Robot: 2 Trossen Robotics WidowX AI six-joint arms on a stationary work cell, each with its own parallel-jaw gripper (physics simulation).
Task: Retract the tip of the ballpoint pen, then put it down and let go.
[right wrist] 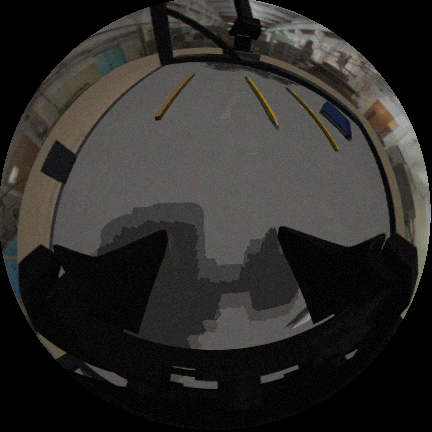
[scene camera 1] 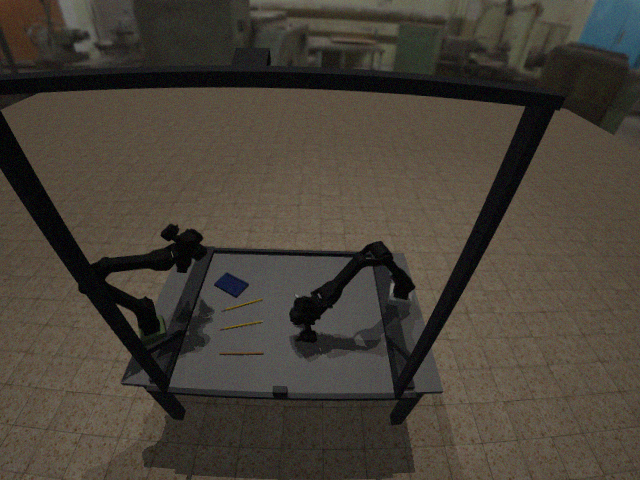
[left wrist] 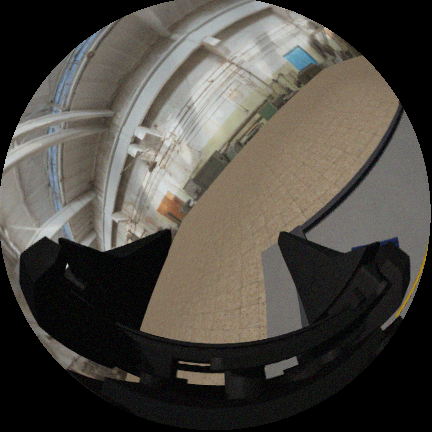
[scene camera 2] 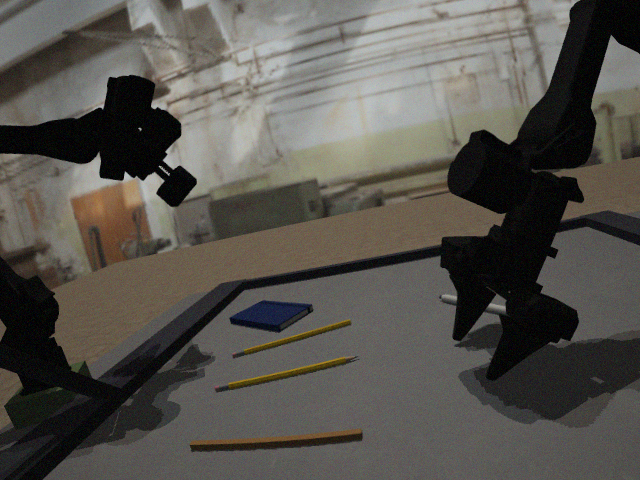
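Seen in the pictures: left gripper, between the fingertips: [left wrist: 226, 236] [scene camera 2: 161, 166]; right gripper, between the fingertips: [right wrist: 223, 234] [scene camera 1: 294, 331] [scene camera 2: 471, 358]; left arm's base, origin of its link: [right wrist: 240, 49] [scene camera 1: 151, 327]; right arm's base, origin of its link: [scene camera 1: 401, 293].
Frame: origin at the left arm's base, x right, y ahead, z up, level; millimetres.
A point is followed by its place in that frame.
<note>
A white pen [scene camera 2: 495, 308] @[x 209, y 632, z -32 mm] [right wrist: 301, 317] @[x 229, y 636, z -33 mm] lies on the grey table, partly hidden by my right gripper's fingers. In scene camera 2 one end shows to the left of the nearer-left finger. In the right wrist view a small length shows beside the picture's right finger. Whether its tip is out cannot be told. My right gripper [scene camera 2: 474, 358] @[x 273, y 528, z -37 mm] [right wrist: 223, 234] @[x 273, y 528, z -37 mm] is open and points down, low above the table by the pen, with nothing held between its fingers. My left gripper [left wrist: 226, 236] @[x -178, y 259, z 282 mm] is open and empty, raised near the table's left edge, away from the pen.
Two yellow pencils [scene camera 2: 292, 338] @[x 43, y 384, z -35 mm] [scene camera 2: 289, 374] @[x 144, y 349, z -36 mm] and an orange stick [scene camera 2: 276, 440] @[x 267, y 300, z -33 mm] lie left of the right gripper in scene camera 2. A blue notebook [scene camera 1: 231, 284] @[x -92, y 380, z -28 mm] [scene camera 2: 271, 315] @[x -71, y 379, z -28 mm] [right wrist: 337, 119] @[x -59, y 399, z -28 mm] lies behind them. Dark frame posts [scene camera 1: 485, 227] @[x 701, y 716, z 758 mm] rise at the table's sides.
</note>
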